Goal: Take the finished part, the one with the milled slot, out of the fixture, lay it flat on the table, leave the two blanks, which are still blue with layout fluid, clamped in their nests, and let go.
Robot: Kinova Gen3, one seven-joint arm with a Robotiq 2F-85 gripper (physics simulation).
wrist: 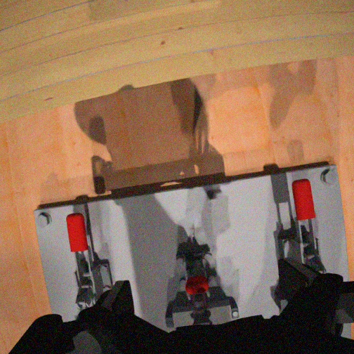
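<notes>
The grey fixture plate point(250, 215) lies across the lower wrist view with three toggle clamps. The left clamp's red handle point(76, 232) and the right clamp's red handle point(303, 199) lie extended toward the plate's far edge. The middle clamp's red handle point(197, 284) looks short, seen nearly end-on. My gripper point(205, 286) is open and empty, its fingers wide apart on either side of the middle clamp. Grey blocks show just below that handle; I cannot tell whether they are nest or part. The milled slot and the blue blanks do not show; the gripper hides the plate's near side.
The orange-brown wooden table point(240, 120) extends beyond the plate, with shadows across it. Past its far edge is a paler plank floor point(150, 30). Bolt heads point(44, 219) point(328, 176) stand at the plate's far corners. The side clamps stand near the fingers.
</notes>
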